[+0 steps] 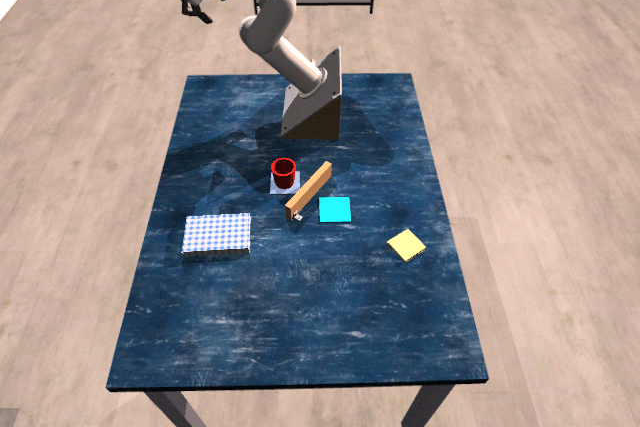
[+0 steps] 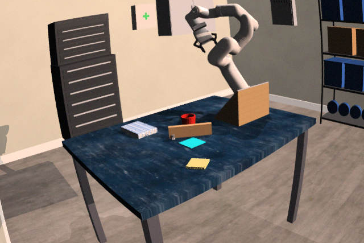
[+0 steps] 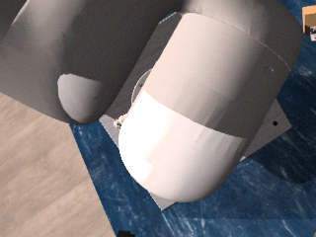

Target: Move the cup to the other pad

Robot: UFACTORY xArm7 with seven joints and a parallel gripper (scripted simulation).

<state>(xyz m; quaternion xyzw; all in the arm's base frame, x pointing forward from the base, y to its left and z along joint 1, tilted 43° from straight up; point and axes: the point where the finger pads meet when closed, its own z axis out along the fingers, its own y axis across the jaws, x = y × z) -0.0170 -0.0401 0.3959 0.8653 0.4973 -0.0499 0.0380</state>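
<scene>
The red cup is 36 cm ahead of my hand, 35 cm below it and 24 cm to the left of it. Round my hand: wooden rail (41 cm ahead, 36 cm below, 32 cm to the left); pale blue pad (38 cm below, 36 cm ahead, 24 cm to the left); yellow marble (38 cm ahead, 36 cm below, 24 cm to the left).
</scene>
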